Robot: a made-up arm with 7 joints.
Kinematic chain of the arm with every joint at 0, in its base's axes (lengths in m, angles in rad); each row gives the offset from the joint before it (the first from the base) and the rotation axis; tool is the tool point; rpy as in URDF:
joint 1: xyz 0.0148 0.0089 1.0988 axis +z
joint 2: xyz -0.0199 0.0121 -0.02 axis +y
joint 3: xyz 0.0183 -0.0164 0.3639 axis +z
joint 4: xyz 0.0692 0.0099 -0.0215 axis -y
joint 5: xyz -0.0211 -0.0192 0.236 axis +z
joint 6: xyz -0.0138 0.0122 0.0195 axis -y
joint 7: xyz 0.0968 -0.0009 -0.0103 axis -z
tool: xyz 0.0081 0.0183 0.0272 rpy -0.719 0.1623 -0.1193
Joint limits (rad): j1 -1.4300..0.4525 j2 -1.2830..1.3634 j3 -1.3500..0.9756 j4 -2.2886..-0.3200 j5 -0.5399..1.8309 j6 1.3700..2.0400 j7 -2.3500..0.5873
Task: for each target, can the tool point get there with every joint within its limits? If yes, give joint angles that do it. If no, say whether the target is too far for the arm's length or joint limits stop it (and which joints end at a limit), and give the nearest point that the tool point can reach.
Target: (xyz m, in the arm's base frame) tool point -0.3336 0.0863 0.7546
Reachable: no: joint limits stop it (at a limit: joint 1, joint 2, joint 4, joint 5, joint 6, joint 7) | nearest point -0.2420 -0.1691 0.8577 | short by 0.290 m
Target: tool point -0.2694 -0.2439 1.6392
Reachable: yes | joints 0.0355 -0.8149 -0.6565 -0.9638 1.3691 1.9606 -0.8133
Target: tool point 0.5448 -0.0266 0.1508
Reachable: no: too far | nearest point 0.4264 -0.0187 0.6981 | short by 0.560 m
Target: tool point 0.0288 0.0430 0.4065
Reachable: no: joint limits stop it (at a limit: joint 1, joint 2, joint 4, joint 5, joint 7) | nearest point 0.1758 0.1008 0.7213 | short by 0.352 m
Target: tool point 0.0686 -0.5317 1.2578
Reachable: yes | joints -0.7214 0.6714 -1.0572 -1.6304 0.5504 1.7619 -0.6700
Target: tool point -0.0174 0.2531 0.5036
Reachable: no: joint limits stop it (at a limit: joint 1, joint 2, joint 4, joint 7) | nearest point 0.1234 0.2219 0.7447 | short by 0.281 m
